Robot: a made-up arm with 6 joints. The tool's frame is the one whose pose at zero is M. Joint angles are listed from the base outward.
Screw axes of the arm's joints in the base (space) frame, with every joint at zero. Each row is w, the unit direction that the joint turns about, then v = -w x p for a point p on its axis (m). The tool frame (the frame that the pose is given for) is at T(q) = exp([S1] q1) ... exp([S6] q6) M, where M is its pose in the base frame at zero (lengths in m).
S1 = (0, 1, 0, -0.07, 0, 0)
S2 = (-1, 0, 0, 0, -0.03, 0.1)
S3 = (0, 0, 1, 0.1, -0.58, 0)
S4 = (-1, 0, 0, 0, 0.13, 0.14)
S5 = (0, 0, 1, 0.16, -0.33, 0)
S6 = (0, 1, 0, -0.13, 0, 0.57)
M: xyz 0.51 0.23 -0.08 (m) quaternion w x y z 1 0 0 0
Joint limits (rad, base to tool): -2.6..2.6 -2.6..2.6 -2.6..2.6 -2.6..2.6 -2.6..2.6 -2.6..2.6
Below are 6 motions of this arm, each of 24 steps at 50 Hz.
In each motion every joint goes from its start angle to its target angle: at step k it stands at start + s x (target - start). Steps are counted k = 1, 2, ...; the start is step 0. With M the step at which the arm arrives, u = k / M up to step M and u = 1 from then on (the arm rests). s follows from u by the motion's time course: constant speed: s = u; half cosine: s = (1 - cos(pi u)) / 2; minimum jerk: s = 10 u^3 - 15 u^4 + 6 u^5.
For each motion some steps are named. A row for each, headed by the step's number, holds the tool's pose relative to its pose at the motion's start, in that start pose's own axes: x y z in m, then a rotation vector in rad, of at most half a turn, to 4 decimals.
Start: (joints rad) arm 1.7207 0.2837 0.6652 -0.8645 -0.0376 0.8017
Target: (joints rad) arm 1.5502 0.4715 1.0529 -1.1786 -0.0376 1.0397
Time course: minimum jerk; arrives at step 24
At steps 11, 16, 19, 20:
11: -0.0678 -0.0112 0.0593 -0.0456 0.2164 0.0710
16: -0.1204 -0.0141 0.1205 -0.0691 0.4169 0.1123
19: -0.1391 -0.0133 0.1465 -0.0733 0.4982 0.1238
20: -0.1426 -0.0131 0.1518 -0.0738 0.5145 0.1258

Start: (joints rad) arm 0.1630 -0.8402 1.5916 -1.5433 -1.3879 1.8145
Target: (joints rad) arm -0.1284 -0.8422 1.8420 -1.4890 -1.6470 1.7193
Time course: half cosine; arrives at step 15
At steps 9, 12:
9: -0.0244 0.1998 -0.0986 0.2300 -0.1933 -0.2790
12: -0.0191 0.2775 -0.1335 0.3129 -0.2803 -0.3841

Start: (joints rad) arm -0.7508 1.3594 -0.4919 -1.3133 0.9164 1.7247
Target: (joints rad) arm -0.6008 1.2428 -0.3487 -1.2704 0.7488 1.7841
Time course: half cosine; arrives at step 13
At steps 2, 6, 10, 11, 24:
2: -0.0010 -0.0023 0.0018 0.0075 0.0119 0.0166
6: -0.0053 -0.0195 0.0145 0.0553 0.0948 0.1258
10: -0.0046 -0.0422 0.0295 0.1054 0.1954 0.2464
11: -0.0038 -0.0460 0.0318 0.1128 0.2118 0.2651
24: -0.0031 -0.0493 0.0338 0.1190 0.2256 0.2807

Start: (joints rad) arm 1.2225 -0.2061 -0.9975 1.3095 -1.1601 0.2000
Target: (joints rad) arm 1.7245 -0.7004 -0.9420 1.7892 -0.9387 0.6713
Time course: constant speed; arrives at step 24
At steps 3, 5, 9, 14, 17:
3: -0.0374 0.0132 -0.0113 -0.0798 -0.0005 0.0929
5: -0.0623 0.0203 -0.0202 -0.1360 0.0002 0.1524
9: -0.1113 0.0305 -0.0409 -0.2552 0.0038 0.2649
14: -0.1700 0.0357 -0.0707 -0.4159 0.0114 0.3926
17: -0.2032 0.0350 -0.0900 -0.5179 0.0170 0.4619

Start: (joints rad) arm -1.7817 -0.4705 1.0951 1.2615 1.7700 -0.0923
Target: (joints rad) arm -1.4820 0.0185 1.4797 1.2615 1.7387 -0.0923
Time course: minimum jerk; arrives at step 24
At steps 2, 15, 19, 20, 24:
2: -0.0001 0.0015 -0.0005 -0.0001 0.0000 0.0029
15: -0.0535 0.1963 -0.0457 -0.0530 -0.0647 0.4323
19: -0.0800 0.2402 -0.0561 -0.0836 -0.1075 0.5591
20: -0.0839 0.2457 -0.0575 -0.0883 -0.1142 0.5765
24: -0.0887 0.2521 -0.0593 -0.0943 -0.1227 0.5977

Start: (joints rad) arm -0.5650 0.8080 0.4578 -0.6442 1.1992 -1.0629
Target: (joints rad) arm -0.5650 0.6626 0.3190 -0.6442 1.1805 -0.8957
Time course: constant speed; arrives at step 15
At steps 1, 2, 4, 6, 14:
1: 0.0000 -0.0020 -0.0003 -0.0078 -0.0002 0.0015
2: -0.0001 -0.0040 -0.0007 -0.0157 -0.0005 0.0028
4: 0.0000 -0.0081 -0.0013 -0.0315 -0.0010 0.0049
6: 0.0003 -0.0121 -0.0018 -0.0472 -0.0017 0.0062
14: 0.0025 -0.0285 -0.0031 -0.1100 -0.0049 0.0039

